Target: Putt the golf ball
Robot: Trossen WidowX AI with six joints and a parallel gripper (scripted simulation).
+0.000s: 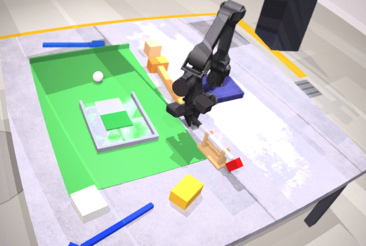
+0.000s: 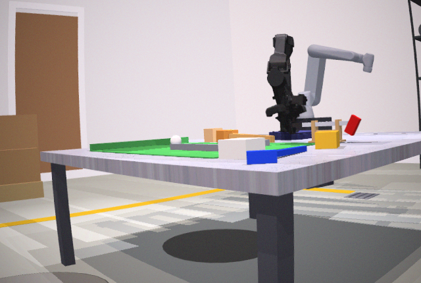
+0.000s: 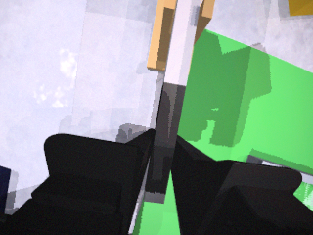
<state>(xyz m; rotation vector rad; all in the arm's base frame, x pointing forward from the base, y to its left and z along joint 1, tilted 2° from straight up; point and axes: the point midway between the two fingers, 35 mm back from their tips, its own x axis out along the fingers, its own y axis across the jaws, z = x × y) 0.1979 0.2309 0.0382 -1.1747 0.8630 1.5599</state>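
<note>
Now: gripper tip 10 mm short of the tan block and 520 mm to the left of it. From my gripper tip the other things lie so: yellow block 110 mm ahead, 270 mm to the left, 10 mm below; then red putter 40 mm behind, 110 mm to the left, 30 mm above; then wooden putter stand 40 mm behind, 120 mm to the left.
</note>
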